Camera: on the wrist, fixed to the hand. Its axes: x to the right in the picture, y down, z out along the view.
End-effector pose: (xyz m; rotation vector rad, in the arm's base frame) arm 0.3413 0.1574 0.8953 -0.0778 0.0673 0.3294
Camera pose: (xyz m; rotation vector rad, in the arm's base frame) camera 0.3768 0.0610 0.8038 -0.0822 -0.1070 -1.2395
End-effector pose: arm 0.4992 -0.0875 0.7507 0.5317 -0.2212 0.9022
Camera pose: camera 0.5781 -0.0779 0.6385 0.5739 0.1365 -0.6567
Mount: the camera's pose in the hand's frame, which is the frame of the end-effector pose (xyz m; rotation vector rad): 0.0098 -0.0965 -0.0975 0.0105 -0.1062 -1.5744
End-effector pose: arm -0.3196 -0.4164 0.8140 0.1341 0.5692 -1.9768
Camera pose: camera -0.4231 -0.3462 0.7568 0.4596 -0.4949 2.6353
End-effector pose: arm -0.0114 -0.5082 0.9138 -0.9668 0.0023 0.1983
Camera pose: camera 0.0229 -0.6395 0.9363 -0.7133 -0.8260 -1.1949
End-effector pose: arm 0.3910 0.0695 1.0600 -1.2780 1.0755 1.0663
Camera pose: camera 0.4865 -0.0292 1.0674 -1.4923 -0.1898 -0.1041
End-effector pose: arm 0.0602 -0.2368 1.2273 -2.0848 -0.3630 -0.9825
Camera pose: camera -0.0365 -0.2486 1.3244 -1.5525 -2.2087 -1.6064
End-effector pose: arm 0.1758 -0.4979 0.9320 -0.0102 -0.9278 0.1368
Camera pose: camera 0.2704 -0.5875 0.8878 0.7269 -0.8183 -1.3220
